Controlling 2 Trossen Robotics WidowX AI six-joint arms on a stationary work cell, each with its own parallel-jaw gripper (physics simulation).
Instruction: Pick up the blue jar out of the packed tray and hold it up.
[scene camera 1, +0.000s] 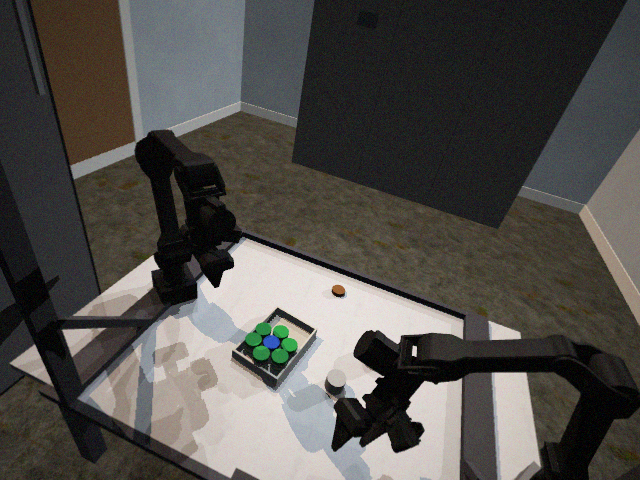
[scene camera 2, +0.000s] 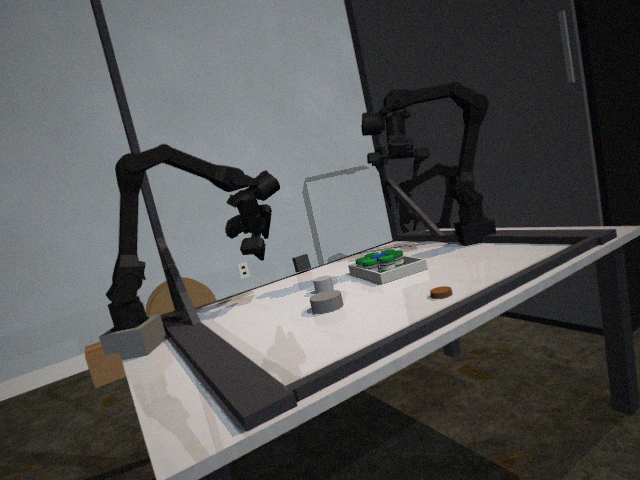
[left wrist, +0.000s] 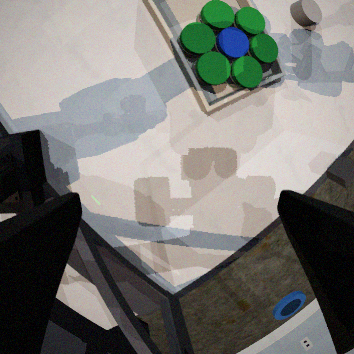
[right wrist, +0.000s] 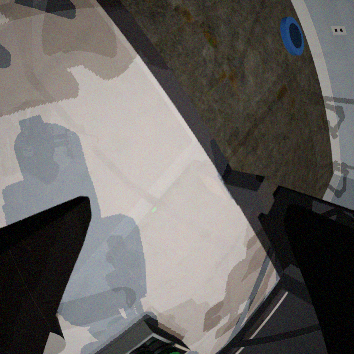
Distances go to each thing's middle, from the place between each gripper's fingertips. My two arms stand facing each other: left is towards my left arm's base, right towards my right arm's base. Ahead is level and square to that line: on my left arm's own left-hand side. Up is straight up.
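Blue jar (left wrist: 232, 42): 200 mm below my left hand, 150 mm to the right of it, 60 mm ahead of it.
Relative to my right hand, the jar is 10 cm below, 17 cm ahead and 28 cm to the left.
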